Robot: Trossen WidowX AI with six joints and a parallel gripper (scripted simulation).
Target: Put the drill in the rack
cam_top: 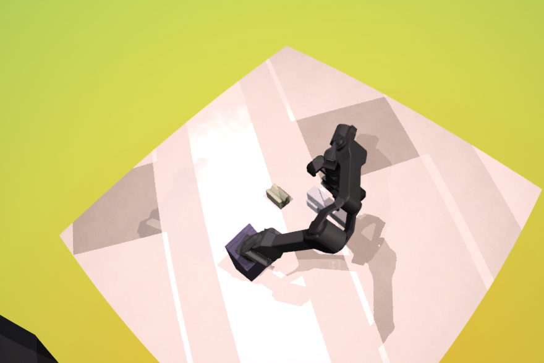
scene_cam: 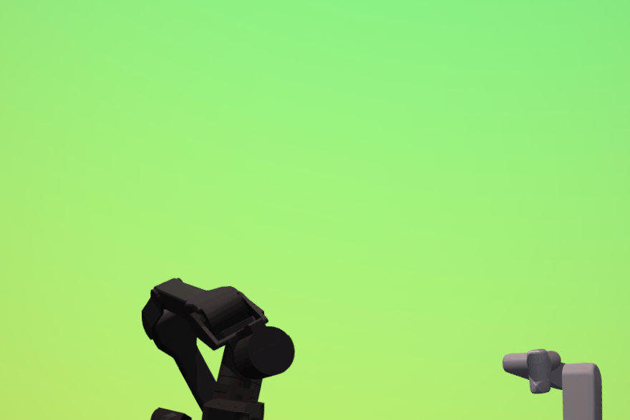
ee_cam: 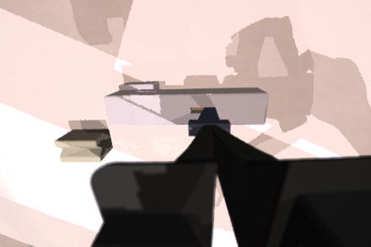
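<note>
The dark blue key lies 3 cm below my gripper tip. Also, from my gripper tip: grey block: 3 cm to the left, 9 cm below; then drill: 1 cm ahead, 5 cm to the left, 8 cm below.
</note>
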